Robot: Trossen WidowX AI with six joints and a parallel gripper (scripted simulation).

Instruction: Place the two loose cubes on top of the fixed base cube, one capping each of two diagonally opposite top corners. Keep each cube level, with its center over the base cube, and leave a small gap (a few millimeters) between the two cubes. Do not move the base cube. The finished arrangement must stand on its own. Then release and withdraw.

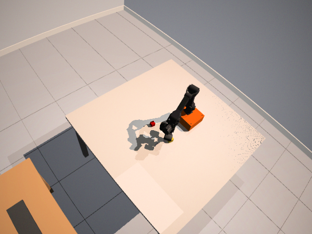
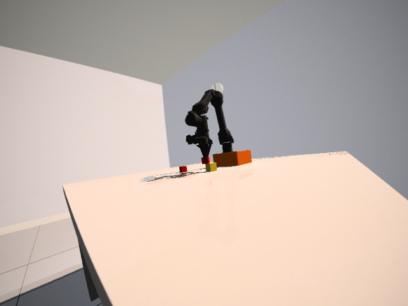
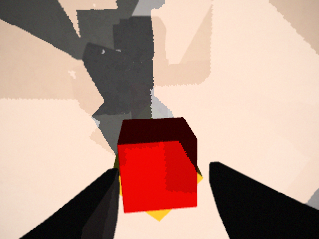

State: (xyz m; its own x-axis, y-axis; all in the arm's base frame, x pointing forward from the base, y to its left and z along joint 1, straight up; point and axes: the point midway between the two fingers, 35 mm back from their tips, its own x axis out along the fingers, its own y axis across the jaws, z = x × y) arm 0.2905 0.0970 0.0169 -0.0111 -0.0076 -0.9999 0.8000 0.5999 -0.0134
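Now: gripper tip 1 cm past the yellow base cube, 2 cm to the right of it and 5 cm above it.
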